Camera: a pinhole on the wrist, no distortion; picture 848 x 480 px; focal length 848.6 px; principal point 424.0 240.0 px. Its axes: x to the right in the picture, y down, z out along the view. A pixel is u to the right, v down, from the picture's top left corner.
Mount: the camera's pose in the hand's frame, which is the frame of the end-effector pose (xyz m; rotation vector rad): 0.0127 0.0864 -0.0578 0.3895 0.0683 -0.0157
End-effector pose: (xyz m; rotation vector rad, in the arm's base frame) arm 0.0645 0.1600 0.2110 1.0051 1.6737 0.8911
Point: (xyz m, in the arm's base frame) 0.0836 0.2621 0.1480
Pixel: outside the picture
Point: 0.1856 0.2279 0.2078
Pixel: 483.8 406.6
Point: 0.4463 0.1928 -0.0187
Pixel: 402.3 247.3
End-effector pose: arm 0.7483 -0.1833 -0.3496 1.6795 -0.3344 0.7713
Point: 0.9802 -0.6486 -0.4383
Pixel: 389.6 326.8
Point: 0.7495 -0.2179 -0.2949
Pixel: 525.1 233.9
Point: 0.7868 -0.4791 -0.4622
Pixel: 111.0 296.0
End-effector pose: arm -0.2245 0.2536 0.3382 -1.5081 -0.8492 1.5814
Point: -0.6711 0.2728 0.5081
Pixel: 247.6 245.0
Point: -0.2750 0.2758 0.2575
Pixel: 726.6 399.9
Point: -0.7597 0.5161 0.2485
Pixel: 730.6 457.1
